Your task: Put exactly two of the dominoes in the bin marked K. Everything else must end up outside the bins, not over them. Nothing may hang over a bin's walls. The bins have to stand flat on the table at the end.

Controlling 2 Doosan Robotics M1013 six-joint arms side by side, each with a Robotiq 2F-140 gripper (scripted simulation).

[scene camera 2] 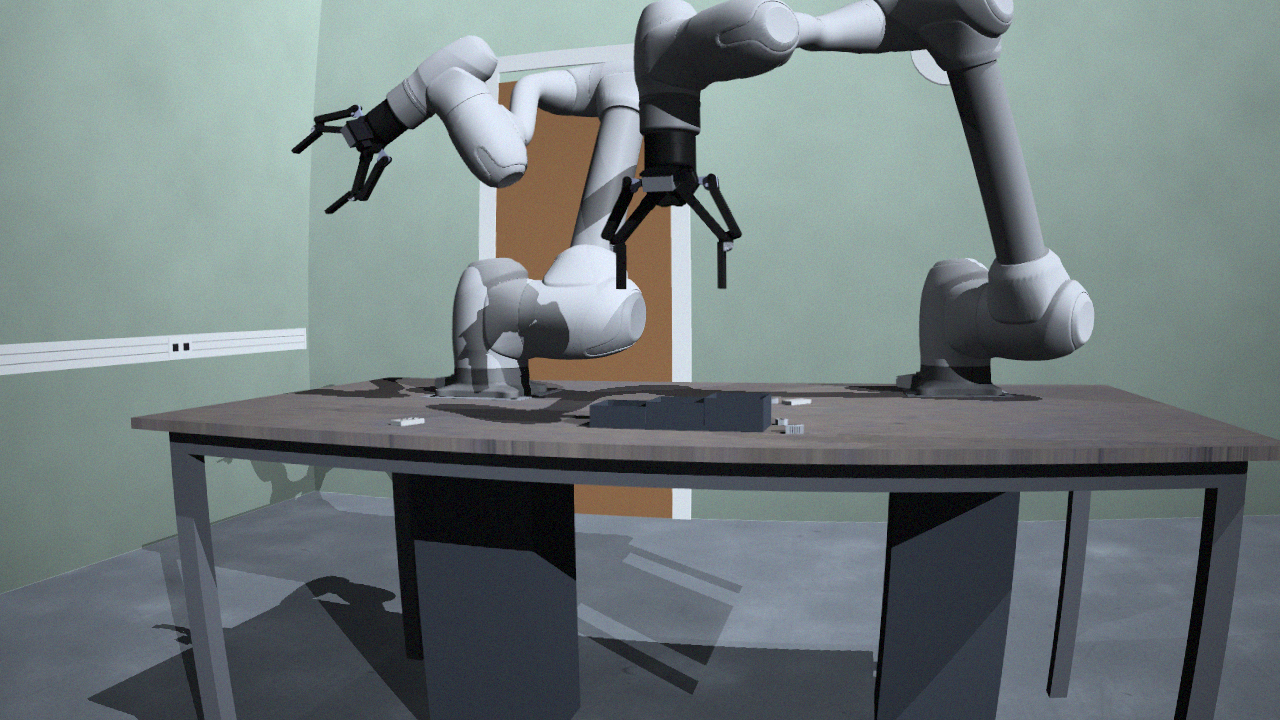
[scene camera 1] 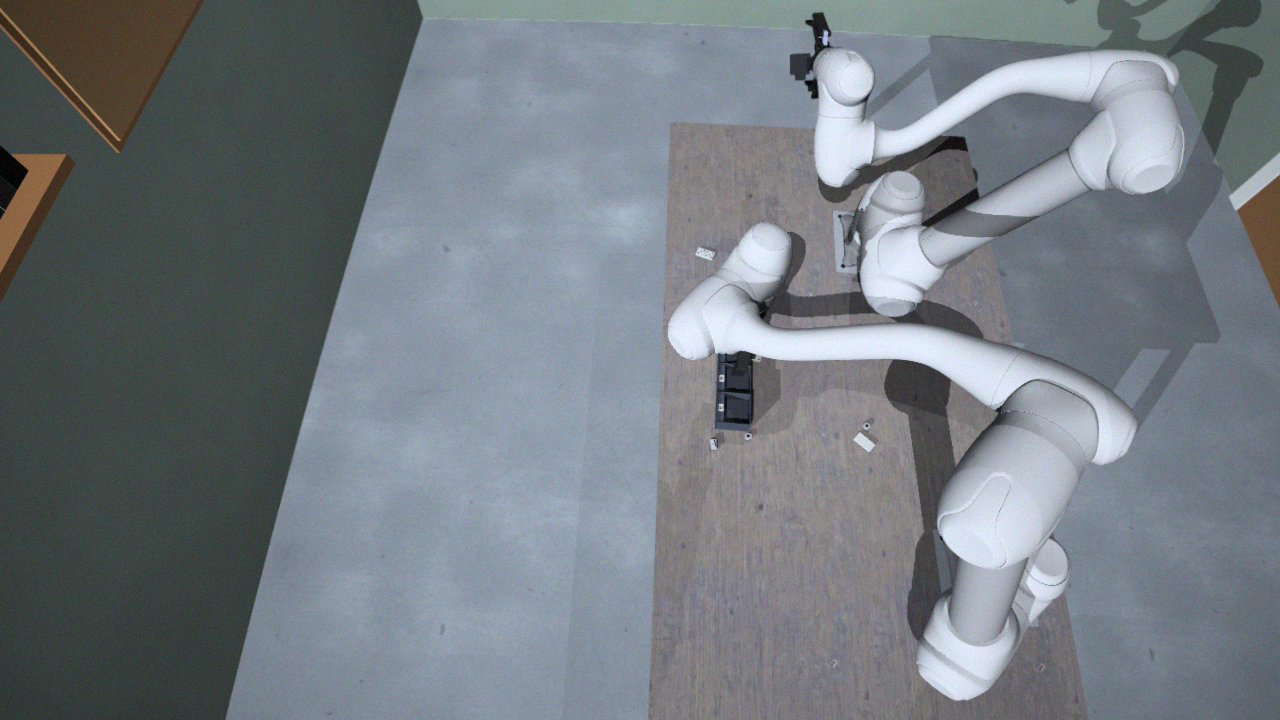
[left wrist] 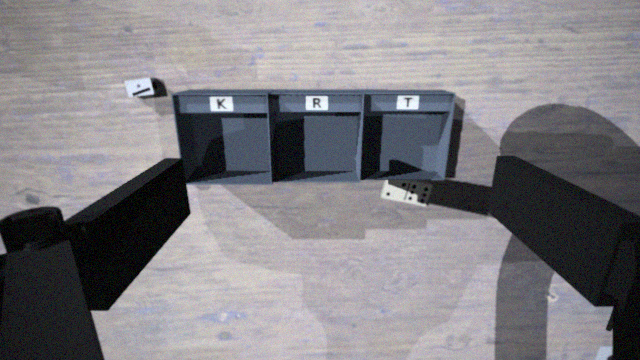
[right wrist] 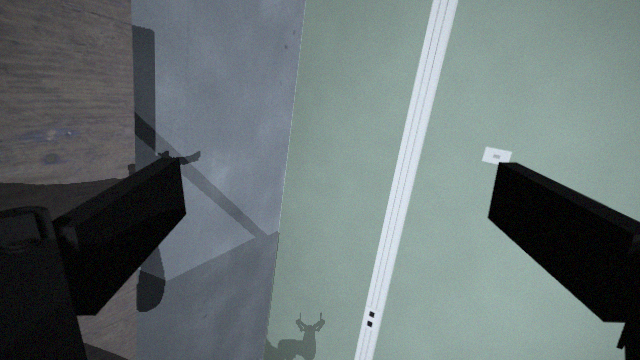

Labels:
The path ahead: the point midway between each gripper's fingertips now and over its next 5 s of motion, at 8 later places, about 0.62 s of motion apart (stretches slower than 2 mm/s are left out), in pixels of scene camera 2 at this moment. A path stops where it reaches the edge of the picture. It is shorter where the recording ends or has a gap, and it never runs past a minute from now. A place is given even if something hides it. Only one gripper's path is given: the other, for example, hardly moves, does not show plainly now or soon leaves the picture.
My left gripper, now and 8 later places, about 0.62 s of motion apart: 671, 288; 668, 284; 595, 318; 507, 345; 423, 372; 404, 379; 406, 386; 407, 412; 407, 419

